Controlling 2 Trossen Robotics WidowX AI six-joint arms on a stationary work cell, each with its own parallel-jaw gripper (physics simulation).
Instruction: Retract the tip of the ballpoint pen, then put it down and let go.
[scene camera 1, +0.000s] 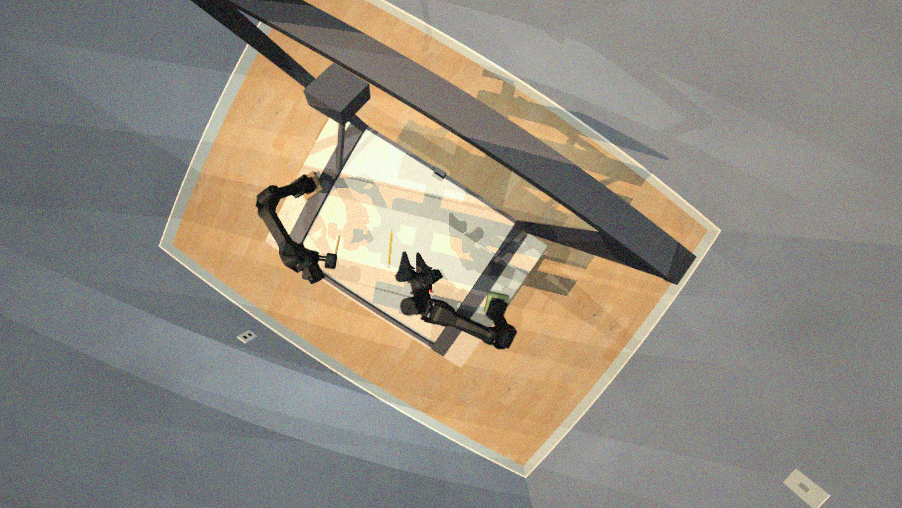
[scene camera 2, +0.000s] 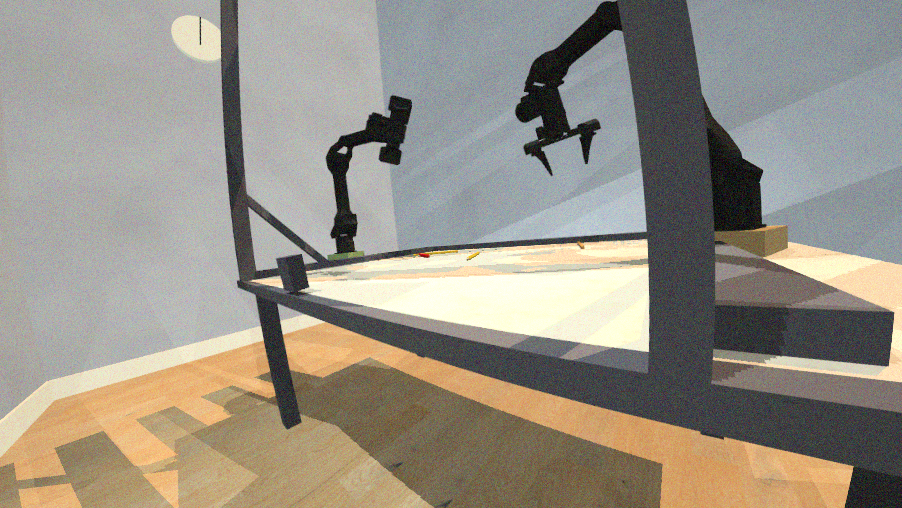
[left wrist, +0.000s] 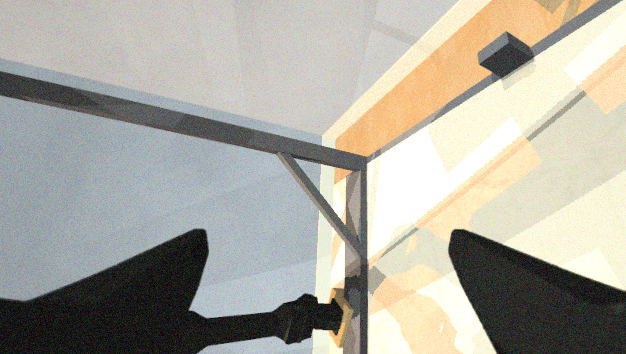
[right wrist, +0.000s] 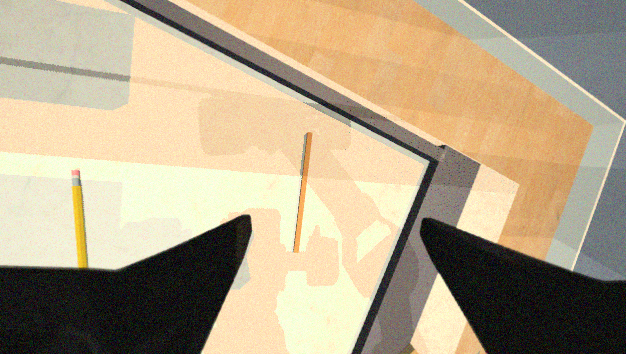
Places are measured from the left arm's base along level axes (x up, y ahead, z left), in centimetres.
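Pixels of known places: left gripper, fingertip midpoint: (scene camera 1: 411, 252) (scene camera 2: 394, 127) (left wrist: 329, 241); right gripper, fingertip midpoint: (scene camera 1: 318, 260) (scene camera 2: 569, 169) (right wrist: 335, 224); left arm's base at its link origin: (scene camera 1: 496, 304) (scene camera 2: 345, 252); right arm's base at its link origin: (scene camera 1: 309, 185) (scene camera 2: 731, 229) (left wrist: 335, 316).
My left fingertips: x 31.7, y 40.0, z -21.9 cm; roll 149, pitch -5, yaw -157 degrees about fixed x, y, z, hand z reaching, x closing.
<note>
Ahead of a thing's pixels: the offset from my left fingertips to its top centre. "spot": to the spot under its first point.
A small red object @(dx -34.3, dy -4.3, dz +18.6 cm) (scene camera 2: 424, 254) lies on the table beside a thin yellow object (scene camera 2: 443, 252); neither is clear enough to call the ballpoint pen. In scene camera 1 a red speck @(spot: dx -34.6, dy -7.9, dz +22.5 cm) (scene camera 1: 431, 290) shows at the left arm, which covers the rest. My left gripper (scene camera 1: 410, 254) (scene camera 2: 396, 130) (left wrist: 329, 241) is open and empty, high above the table, fingers pointing across it. My right gripper (scene camera 2: 569, 168) (right wrist: 335, 224) is open and empty, pointing down from well above the table.
A yellow pencil @(dx -34.7, dy +15.8, dz +6.6 cm) (scene camera 1: 390, 249) (scene camera 2: 473, 255) (right wrist: 79, 220) with a pink eraser lies on the table. A thin orange stick @(dx -34.8, dy +42.9, dz +14.3 cm) (scene camera 1: 337, 244) (scene camera 2: 580, 244) (right wrist: 302, 192) lies near the right arm. A dark box @(dx -29.8, dy -1.2, dz -33.0 cm) (scene camera 2: 292, 273) (left wrist: 504, 56) stands at the table's edge. Dark frame beams surround the table.
</note>
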